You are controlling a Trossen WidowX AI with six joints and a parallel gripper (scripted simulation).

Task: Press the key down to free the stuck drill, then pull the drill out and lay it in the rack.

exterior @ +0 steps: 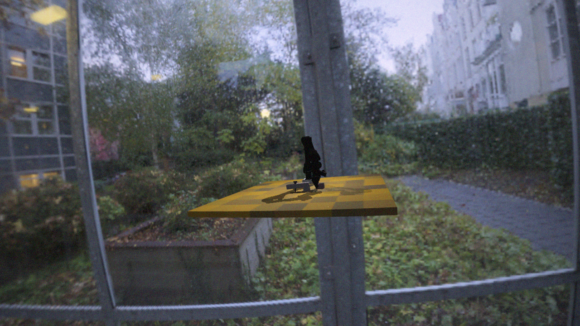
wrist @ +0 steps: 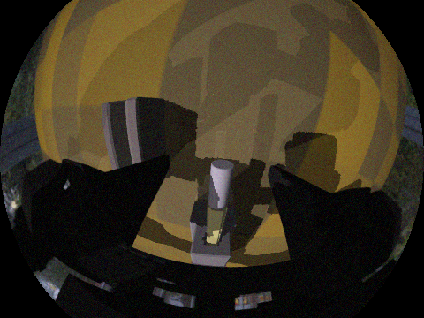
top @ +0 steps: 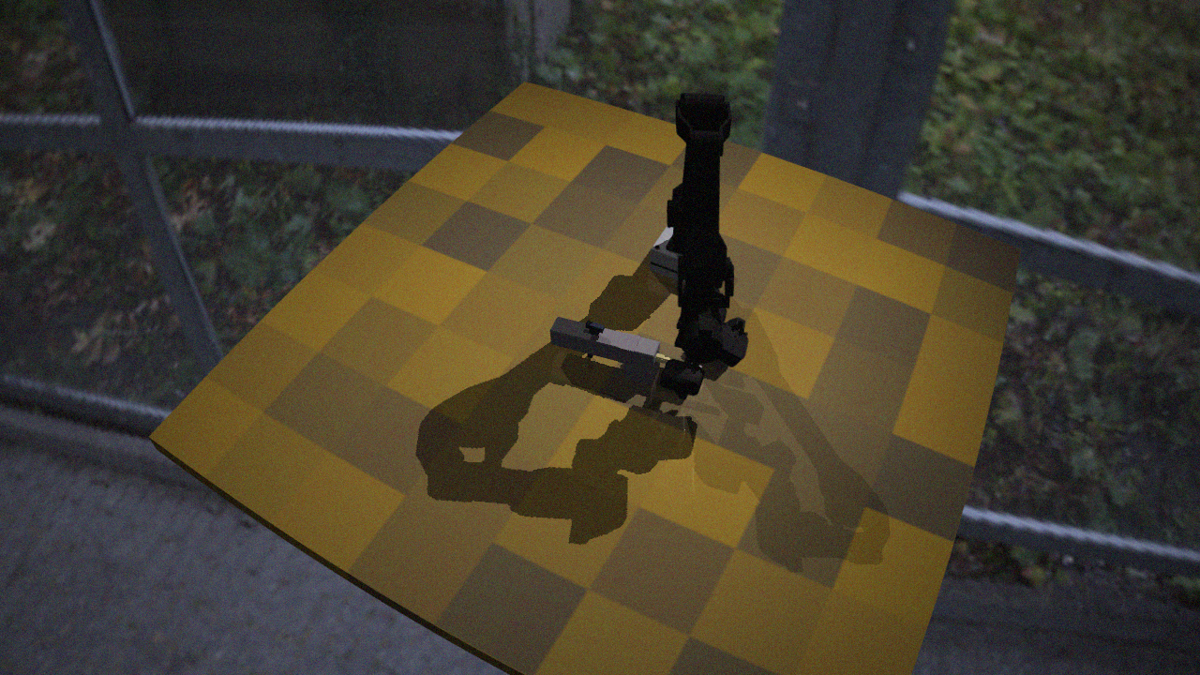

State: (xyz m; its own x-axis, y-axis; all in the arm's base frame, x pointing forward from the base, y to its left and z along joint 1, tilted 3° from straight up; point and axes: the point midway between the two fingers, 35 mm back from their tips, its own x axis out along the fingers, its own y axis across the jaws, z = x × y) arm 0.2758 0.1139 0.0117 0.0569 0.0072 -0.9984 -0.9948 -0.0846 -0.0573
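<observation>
Now: gripper tip 5 cm to the left of the drill and 3 cm below it. From my gripper tip the other things lie so: grey block 15 cm to the right, 2 cm above, 1 cm ahead; then dark t-shaped key 17 cm to the right, 3 cm above, 1 cm ahead; then grey rack 8 cm behind, 1 cm to the left.
</observation>
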